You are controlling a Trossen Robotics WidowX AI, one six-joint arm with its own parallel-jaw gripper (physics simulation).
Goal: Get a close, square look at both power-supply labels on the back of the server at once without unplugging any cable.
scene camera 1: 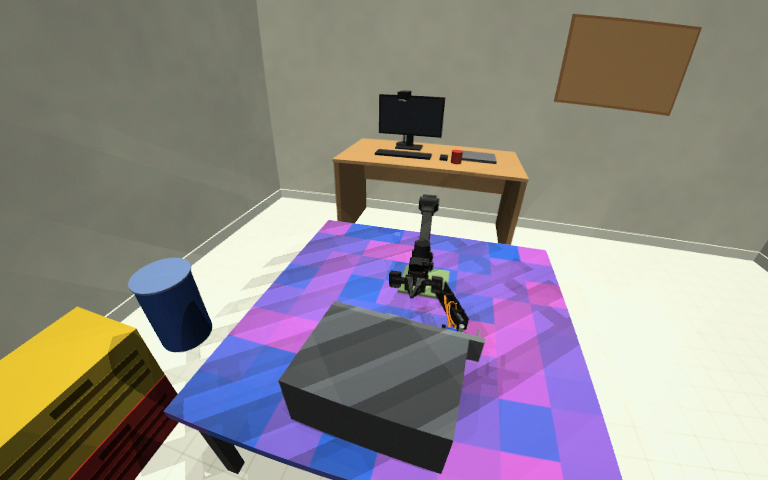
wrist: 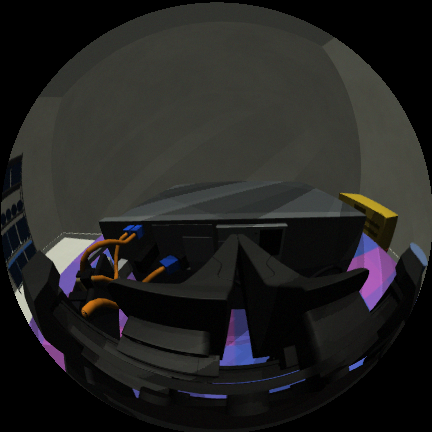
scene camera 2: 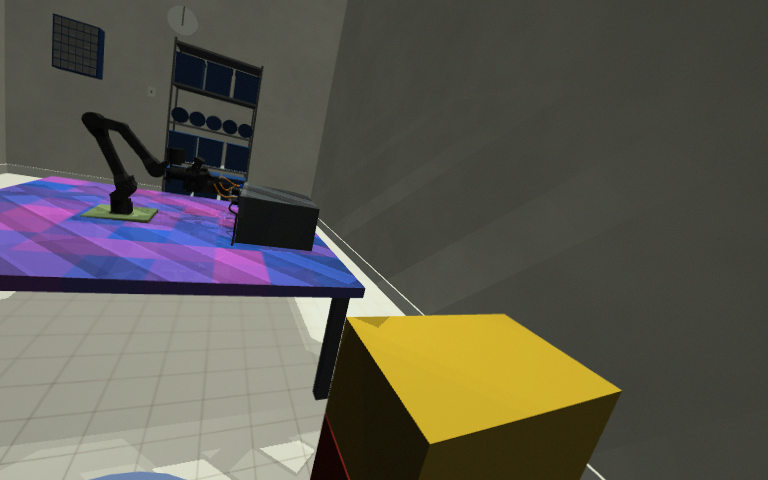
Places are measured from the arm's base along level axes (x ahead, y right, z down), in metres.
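Pixels of known places: gripper, fingertip midpoint: [scene camera 1: 411, 297] [wrist: 235, 239] [scene camera 2: 223, 180]; arm's base, origin of the base link: [scene camera 2: 121, 212].
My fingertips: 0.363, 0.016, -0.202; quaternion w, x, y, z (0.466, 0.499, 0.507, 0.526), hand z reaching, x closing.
Ahead of a thing's pixels: the offset from my fingertips to its top centre, as dx, dy, dz. "spot": to the spot under its first point. Level surfaces: height alone.
The dark grey server [scene camera 1: 379, 362] [scene camera 2: 276, 225] [wrist: 245, 200] stands on the table, its back facing the arm. In the wrist view its back is dark and seen near level. Two panels, a plain one @[+0.086, -0.040, +0.042] [wrist: 197, 245] and one with a lighter top edge and a black square @[spot: +0.064, +0.053, +0.047] [wrist: 271, 242], sit mid-back; no label print is legible. My gripper [scene camera 1: 415, 294] [wrist: 235, 240] is shut and empty, in front of the back; its fingers cover part of the panels and the area below. Orange cables @[spot: -0.010, -0.137, +0.047] [scene camera 1: 451, 311] [scene camera 2: 225, 184] [wrist: 102, 244] run to blue plugs @[+0.097, -0.127, +0.026] [wrist: 132, 231] at the back's left and a blue plug @[+0.088, -0.085, +0.078] [wrist: 170, 263] nearer the middle.
A black jointed cable arm [scene camera 1: 459, 310] holds the cables beside my gripper. A grey bracket @[spot: +0.130, -0.212, +0.040] [scene camera 1: 476, 346] juts from the server's corner. The patterned table @[dz +0.212] [scene camera 1: 526, 424] [scene camera 2: 186, 268] bears all this. Off the table are a yellow cabinet [scene camera 1: 62, 362] [scene camera 2: 481, 362] [wrist: 376, 220] and blue bin [scene camera 1: 172, 311] [wrist: 418, 255].
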